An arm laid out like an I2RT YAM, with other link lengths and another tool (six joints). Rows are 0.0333 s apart.
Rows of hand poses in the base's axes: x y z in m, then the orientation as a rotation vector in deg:
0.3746 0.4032 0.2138 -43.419 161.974 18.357
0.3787 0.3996 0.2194 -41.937 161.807 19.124
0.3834 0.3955 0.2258 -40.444 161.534 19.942
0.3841 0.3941 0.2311 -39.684 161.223 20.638
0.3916 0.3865 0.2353 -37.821 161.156 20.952
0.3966 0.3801 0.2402 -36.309 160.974 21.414
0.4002 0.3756 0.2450 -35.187 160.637 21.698
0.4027 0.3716 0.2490 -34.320 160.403 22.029
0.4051 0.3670 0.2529 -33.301 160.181 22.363
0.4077 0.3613 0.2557 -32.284 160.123 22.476
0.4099 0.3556 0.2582 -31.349 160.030 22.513
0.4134 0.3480 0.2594 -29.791 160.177 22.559
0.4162 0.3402 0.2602 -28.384 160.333 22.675
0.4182 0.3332 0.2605 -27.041 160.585 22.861
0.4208 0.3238 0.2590 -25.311 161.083 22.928
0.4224 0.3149 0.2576 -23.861 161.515 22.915
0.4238 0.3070 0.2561 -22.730 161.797 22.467
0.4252 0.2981 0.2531 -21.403 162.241 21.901
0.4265 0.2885 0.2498 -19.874 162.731 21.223
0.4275 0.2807 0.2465 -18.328 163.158 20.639
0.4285 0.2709 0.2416 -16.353 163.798 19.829
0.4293 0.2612 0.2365 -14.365 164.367 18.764
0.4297 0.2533 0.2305 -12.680 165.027 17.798
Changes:
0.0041 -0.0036 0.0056 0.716 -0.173 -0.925
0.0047 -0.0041 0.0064 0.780 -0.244 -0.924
0.0007 -0.0014 0.0053 0.623 -0.202 -0.438
0.0075 -0.0076 0.0042 0.452 -0.206 -1.235
0.0050 -0.0064 0.0049 0.532 -0.218 -0.980
0.0036 -0.0045 0.0048 0.414 -0.359 -0.729
0.0025 -0.0040 0.0040 0.383 -0.218 -0.554
0.0024 -0.0046 0.0039 0.401 -0.215 -0.660
0.0026 -0.0057 0.0028 0.216 -0.110 -0.686
0.0022 -0.0057 0.0025 0.165 -0.151 -0.638
0.0035 -0.0076 0.0012 0.185 0.042 -1.068
0.0028 -0.0078 0.0008 0.207 0.090 -0.956
0.0020 -0.0070 0.0003 0.219 0.212 -0.903
0.0026 -0.0094 -0.0015 0.126 0.414 -1.176
0.0016 -0.0089 -0.0014 0.055 0.358 -0.989
0.0014 -0.0079 -0.0015 -0.231 0.138 -0.818
0.0014 -0.0089 -0.0030 -0.323 0.273 -0.958
0.0013 -0.0096 -0.0033 -0.386 0.303 -1.104
0.0010 -0.0078 -0.0033 -0.312 0.276 -1.103
0.0010 -0.0098 -0.0049 -0.459 0.456 -1.406
0.0008 -0.0097 -0.0051 -0.616 0.369 -1.435
0.0004 -0.0079 -0.0060 -0.592 0.500 -1.208

